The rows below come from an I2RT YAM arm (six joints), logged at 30 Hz.
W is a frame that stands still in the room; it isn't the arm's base.
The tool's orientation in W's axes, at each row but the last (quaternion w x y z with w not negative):
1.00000, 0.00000, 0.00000, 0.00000
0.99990, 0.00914, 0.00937, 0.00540
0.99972, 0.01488, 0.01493, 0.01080
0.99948, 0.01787, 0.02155, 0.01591
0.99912, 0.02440, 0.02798, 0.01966
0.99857, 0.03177, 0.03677, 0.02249
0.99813, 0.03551, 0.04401, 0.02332
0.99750, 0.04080, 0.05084, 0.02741
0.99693, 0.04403, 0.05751, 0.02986
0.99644, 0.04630, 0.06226, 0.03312
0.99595, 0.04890, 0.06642, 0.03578
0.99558, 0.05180, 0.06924, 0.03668
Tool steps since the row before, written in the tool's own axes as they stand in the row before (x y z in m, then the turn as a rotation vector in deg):
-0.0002, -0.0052, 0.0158, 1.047, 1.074, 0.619
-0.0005, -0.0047, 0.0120, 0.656, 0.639, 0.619
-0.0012, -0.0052, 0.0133, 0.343, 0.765, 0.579
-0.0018, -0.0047, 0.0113, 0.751, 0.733, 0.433
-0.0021, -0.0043, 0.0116, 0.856, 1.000, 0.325
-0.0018, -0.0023, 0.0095, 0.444, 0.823, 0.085
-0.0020, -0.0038, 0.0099, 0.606, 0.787, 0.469
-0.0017, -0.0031, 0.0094, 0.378, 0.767, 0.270
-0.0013, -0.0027, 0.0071, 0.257, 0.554, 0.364
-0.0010, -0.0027, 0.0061, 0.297, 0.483, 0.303
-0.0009, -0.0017, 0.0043, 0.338, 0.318, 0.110
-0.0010, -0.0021, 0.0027, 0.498, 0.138, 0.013
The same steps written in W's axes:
-0.0002, -0.0052, 0.0158, 1.047, 1.074, 0.619
-0.0002, -0.0049, 0.0119, 0.661, 0.635, 0.618
-0.0007, -0.0056, 0.0132, 0.344, 0.755, 0.591
-0.0012, -0.0051, 0.0112, 0.746, 0.741, 0.427
-0.0013, -0.0049, 0.0115, 0.835, 1.017, 0.327
-0.0010, -0.0030, 0.0094, 0.414, 0.836, 0.106
-0.0009, -0.0046, 0.0097, 0.611, 0.782, 0.471
-0.0006, -0.0039, 0.0092, 0.365, 0.764, 0.295
-0.0003, -0.0034, 0.0069, 0.267, 0.537, 0.382
-0.0001, -0.0033, 0.0059, 0.303, 0.474, 0.310
-0.0002, -0.0022, 0.0042, 0.328, 0.332, 0.097
-0.0005, -0.0024, 0.0026, 0.485, 0.176, -0.039

